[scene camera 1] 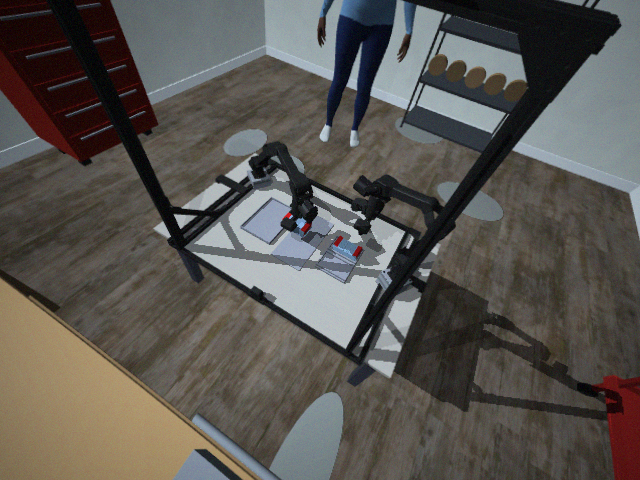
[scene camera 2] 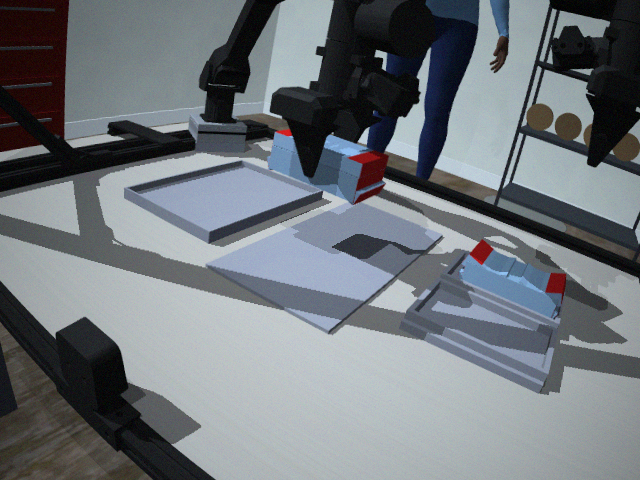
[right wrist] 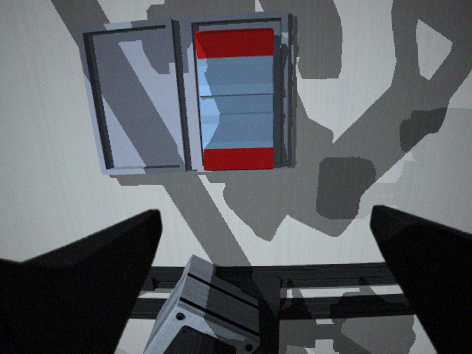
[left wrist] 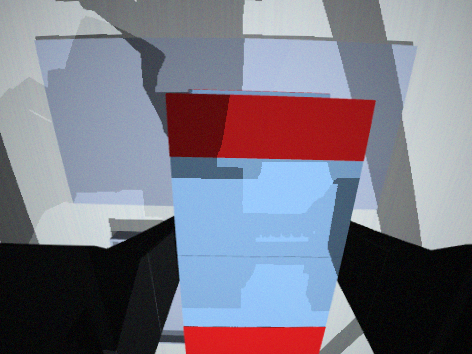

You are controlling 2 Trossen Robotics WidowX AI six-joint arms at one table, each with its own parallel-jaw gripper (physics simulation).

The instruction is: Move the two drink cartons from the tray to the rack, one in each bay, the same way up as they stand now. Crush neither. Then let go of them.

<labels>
same spot on shallow grey tray: (left wrist: 173, 329) = (scene camera 2: 226, 172)
same spot on flat grey mat: (scene camera 2: 321, 270) = (scene camera 1: 297, 250)
</labels>
